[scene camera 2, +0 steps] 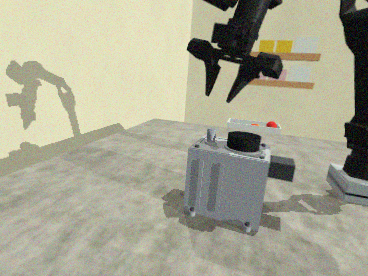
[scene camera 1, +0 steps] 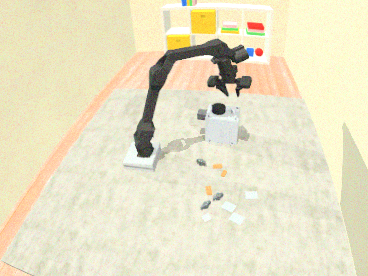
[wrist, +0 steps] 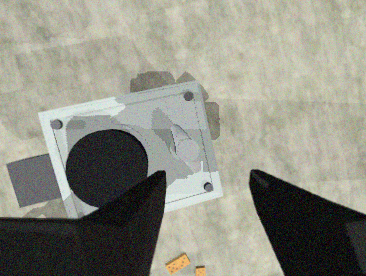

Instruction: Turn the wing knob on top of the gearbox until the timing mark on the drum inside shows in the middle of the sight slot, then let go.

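Pixels of known places: gripper, fingertip midpoint: [scene camera 2: 217,99] [scene camera 1: 233,96] [wrist: 207,178]; arm's base, link origin: [scene camera 2: 360,175] [scene camera 1: 145,152].
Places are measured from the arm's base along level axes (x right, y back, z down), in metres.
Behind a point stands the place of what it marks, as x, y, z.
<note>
The light grey gearbox [scene camera 1: 222,130] @[-0.164, -0.316, -0.032] [scene camera 2: 235,192] @[-0.289, -0.288, -0.018] [wrist: 145,104] @[-0.275, -0.332, -0.088] stands upright. A small pale grey wing knob [scene camera 2: 211,135] @[-0.249, -0.352, -0.111] [wrist: 187,149] @[-0.228, -0.356, -0.120] sits on its top, beside a wide black round cap [scene camera 1: 218,108] @[-0.213, -0.290, -0.117] [scene camera 2: 244,142] @[-0.261, -0.286, -0.110] [wrist: 107,167] @[-0.231, -0.290, -0.117]. A dark box [scene camera 1: 201,114] @[-0.211, -0.212, -0.076] [scene camera 2: 282,169] @[-0.253, -0.212, -0.067] [wrist: 34,180] @[-0.231, -0.212, -0.078] sticks out from one side. The sight slot and timing mark do not show. My gripper [scene camera 1: 233,95] @[-0.221, -0.354, -0.181] [scene camera 2: 218,98] @[-0.221, -0.354, -0.181] [wrist: 207,178] @[-0.221, -0.354, -0.181] points down, partly open and empty, above the gearbox top and apart from it. In the wrist view the knob lies ahead of the fingertips, left of their midline.
Orange pieces [scene camera 1: 217,166] @[-0.009, -0.315, 0.042] [wrist: 178,263] @[-0.015, -0.316, 0.042], dark grey pieces [scene camera 1: 201,162] @[-0.006, -0.247, 0.025] and pale squares [scene camera 1: 251,195] @[0.125, -0.471, 0.045] lie in front of the gearbox. The arm's base [scene camera 1: 141,162] @[0.061, -0.003, 0.002] stands to the left in scene view 1. A white tray [scene camera 2: 245,129] shows behind the gearbox.
</note>
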